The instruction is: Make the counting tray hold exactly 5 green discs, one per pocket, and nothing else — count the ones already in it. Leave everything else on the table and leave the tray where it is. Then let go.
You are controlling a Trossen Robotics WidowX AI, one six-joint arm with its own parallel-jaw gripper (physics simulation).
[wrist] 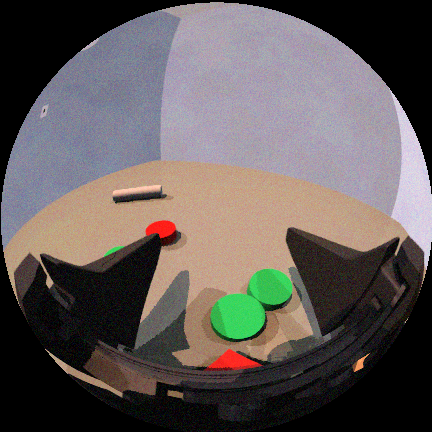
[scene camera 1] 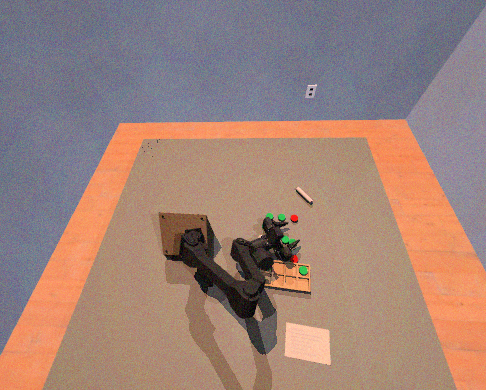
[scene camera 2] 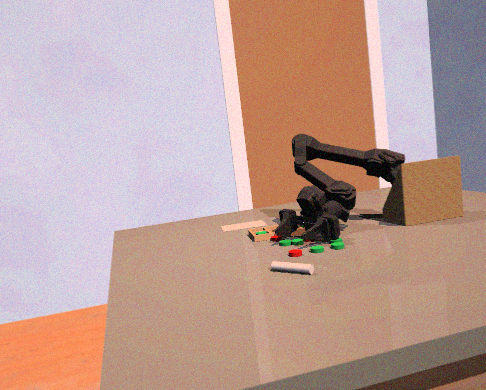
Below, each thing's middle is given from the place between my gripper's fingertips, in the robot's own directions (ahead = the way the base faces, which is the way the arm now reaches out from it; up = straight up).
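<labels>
With the wooden counting tray [scene camera 1: 285, 275], my hand is 3 cm above it, 16 cm to the left of it and 9 cm past it.
</labels>
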